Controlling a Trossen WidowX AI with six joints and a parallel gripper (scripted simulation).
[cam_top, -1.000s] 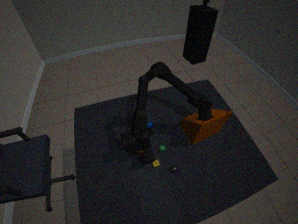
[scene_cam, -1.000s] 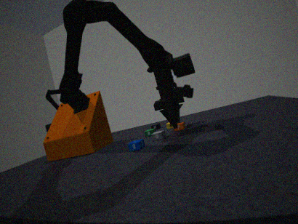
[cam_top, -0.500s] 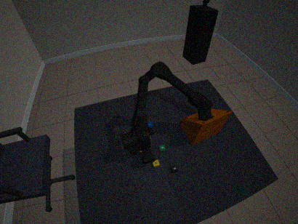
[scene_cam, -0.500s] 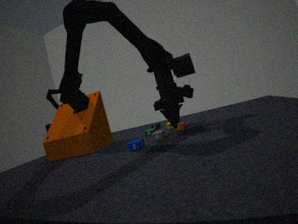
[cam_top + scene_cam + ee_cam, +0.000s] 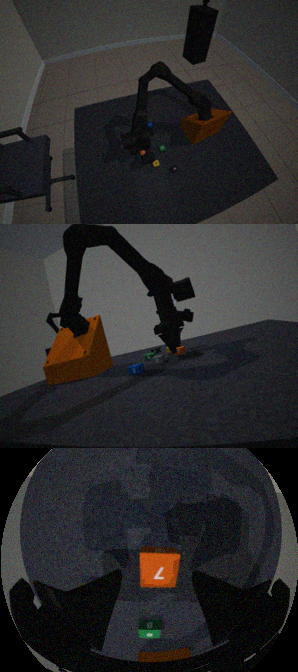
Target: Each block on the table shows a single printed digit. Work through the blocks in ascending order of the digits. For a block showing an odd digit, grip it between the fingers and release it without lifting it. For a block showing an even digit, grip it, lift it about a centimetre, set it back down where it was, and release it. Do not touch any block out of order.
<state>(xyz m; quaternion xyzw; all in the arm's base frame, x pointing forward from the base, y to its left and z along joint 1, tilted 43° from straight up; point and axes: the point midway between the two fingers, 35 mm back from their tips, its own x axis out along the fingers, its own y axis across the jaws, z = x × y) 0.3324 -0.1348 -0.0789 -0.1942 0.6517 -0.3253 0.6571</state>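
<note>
The orange block lies 10 mm ahead of my gripper tip. Also, from my gripper tip: yellow block: 20 mm behind, 90 mm to the left; then green block: 100 mm behind, 20 mm to the left; then grey block: 50 mm behind, 80 mm to the right.
</note>
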